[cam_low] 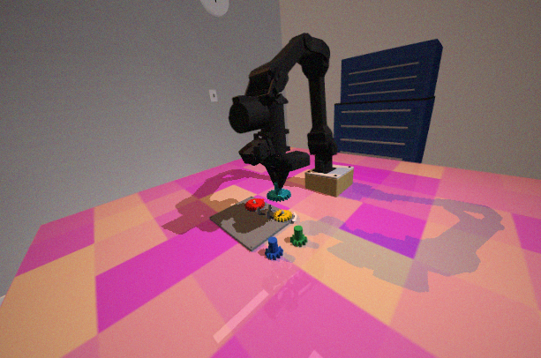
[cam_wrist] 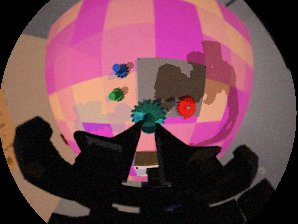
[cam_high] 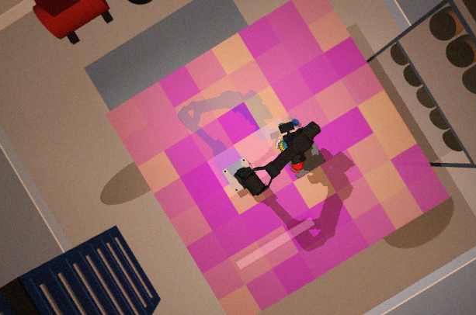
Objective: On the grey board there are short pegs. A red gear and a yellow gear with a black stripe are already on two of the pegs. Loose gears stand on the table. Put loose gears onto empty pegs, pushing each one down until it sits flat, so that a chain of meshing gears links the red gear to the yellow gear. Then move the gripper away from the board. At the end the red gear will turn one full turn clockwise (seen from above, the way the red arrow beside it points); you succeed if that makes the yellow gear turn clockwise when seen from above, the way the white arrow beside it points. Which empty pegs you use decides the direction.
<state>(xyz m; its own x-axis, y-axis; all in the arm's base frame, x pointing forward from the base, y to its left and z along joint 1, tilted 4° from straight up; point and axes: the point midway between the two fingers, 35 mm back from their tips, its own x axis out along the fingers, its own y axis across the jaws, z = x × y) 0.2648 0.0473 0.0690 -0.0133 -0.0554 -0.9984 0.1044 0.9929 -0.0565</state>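
Right now the yellow gear is 1 cm behind my gripper tip and 9 cm below it. From my gripper tip the other things lie so: green gear 3 cm ahead, 9 cm to the left, 9 cm below; red gear 1 cm ahead, 12 cm to the right, 9 cm below; teal gear 1 cm below.
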